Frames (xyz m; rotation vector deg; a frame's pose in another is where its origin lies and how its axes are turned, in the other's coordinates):
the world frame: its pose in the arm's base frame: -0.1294 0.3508 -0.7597 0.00 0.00 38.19
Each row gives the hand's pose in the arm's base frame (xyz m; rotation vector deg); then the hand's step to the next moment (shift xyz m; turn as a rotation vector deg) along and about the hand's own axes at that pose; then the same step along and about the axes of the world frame.
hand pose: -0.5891 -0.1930 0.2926 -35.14 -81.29 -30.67
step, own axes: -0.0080 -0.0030 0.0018 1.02 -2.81 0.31
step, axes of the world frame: -0.0039 0.0016 -0.0077 -2.73 -0.19 1.23
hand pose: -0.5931 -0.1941 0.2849 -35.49 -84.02 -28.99
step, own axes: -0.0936 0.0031 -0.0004 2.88 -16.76 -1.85
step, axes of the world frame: -0.0040 -0.0010 -0.0936 -15.88 -4.80 4.15
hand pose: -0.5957 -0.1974 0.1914 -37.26 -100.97 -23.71
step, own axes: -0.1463 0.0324 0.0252 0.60 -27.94 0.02
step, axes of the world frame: 0.0280 -0.0111 -0.1489 -27.14 -6.34 2.02
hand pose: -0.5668 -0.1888 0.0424 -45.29 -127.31 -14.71
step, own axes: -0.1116 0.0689 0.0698 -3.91 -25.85 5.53
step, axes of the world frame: 0.0664 -0.0125 -0.1323 -25.70 -5.17 -5.16
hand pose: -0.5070 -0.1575 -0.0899 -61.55 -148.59 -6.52
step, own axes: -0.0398 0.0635 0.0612 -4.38 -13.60 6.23
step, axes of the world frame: 0.0614 -0.0095 -0.0741 -13.59 -3.83 -6.61
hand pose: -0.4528 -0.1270 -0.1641 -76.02 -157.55 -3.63
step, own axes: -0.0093 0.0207 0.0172 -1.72 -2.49 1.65
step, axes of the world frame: 0.0207 -0.0075 -0.0180 -2.48 -1.56 -1.81
